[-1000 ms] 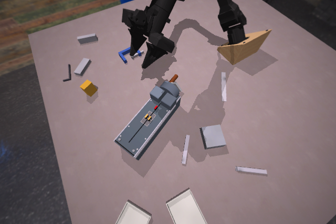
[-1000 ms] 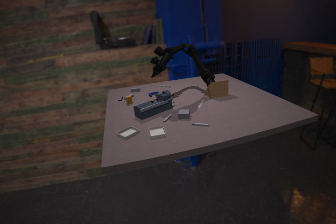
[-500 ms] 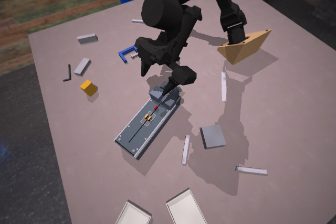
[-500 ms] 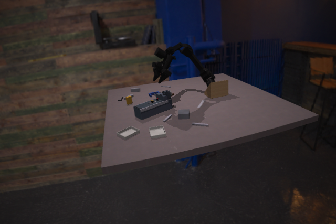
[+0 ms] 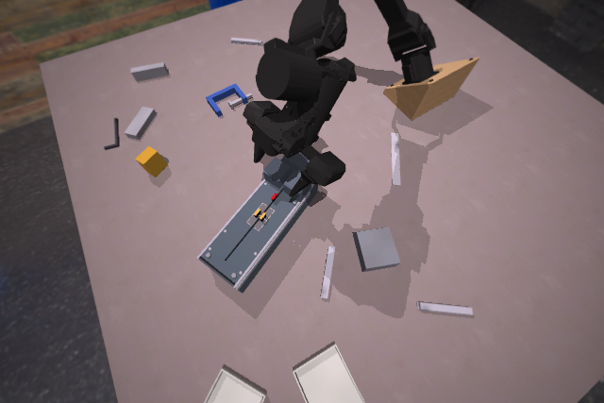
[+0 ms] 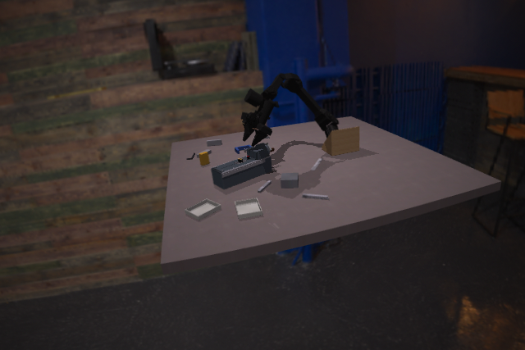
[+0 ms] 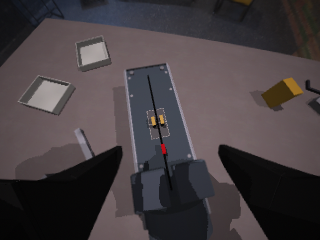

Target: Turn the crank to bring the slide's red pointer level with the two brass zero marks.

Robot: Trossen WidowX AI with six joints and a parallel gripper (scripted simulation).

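The red pointer lies 60 mm below my gripper tip, 10 mm to the left of it and 10 mm ahead of it. Also, from my gripper tip: grey block (180 mm to the left, 130 mm below, 120 mm behind); then yellow block (240 mm to the right, 190 mm ahead, 120 mm below); then brown crank handle (110 mm behind, 80 mm below, 70 mm to the right).
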